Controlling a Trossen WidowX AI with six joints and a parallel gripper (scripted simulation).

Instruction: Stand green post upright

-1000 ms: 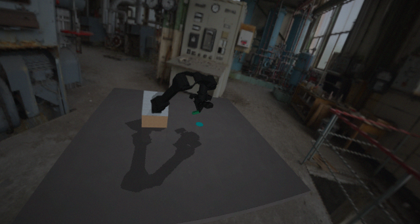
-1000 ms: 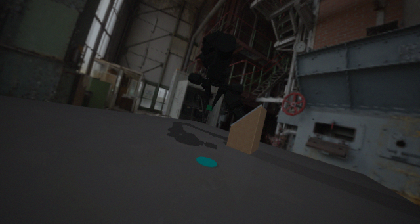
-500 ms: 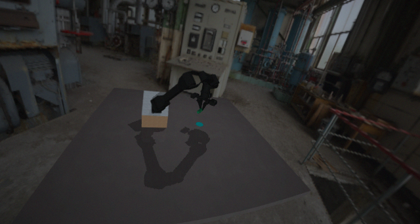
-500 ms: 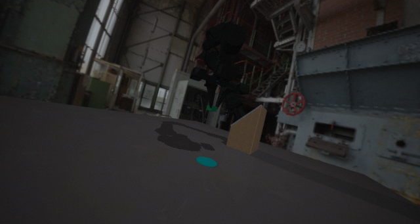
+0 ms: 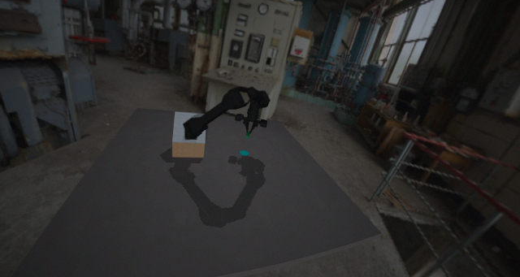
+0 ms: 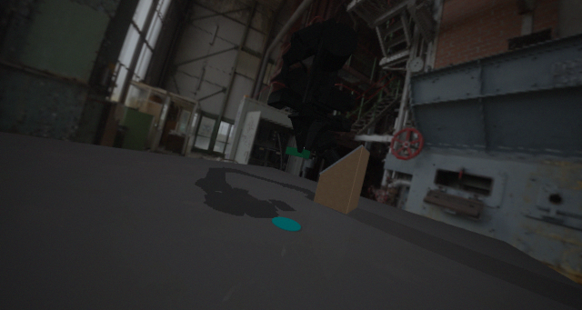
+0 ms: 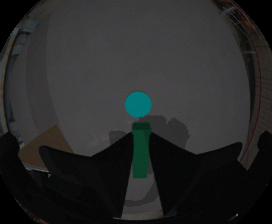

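My gripper tip is now 14 cm above the cyan circle. From my gripper tip the other things lie so: green post 2 cm to the right, 1 cm behind.
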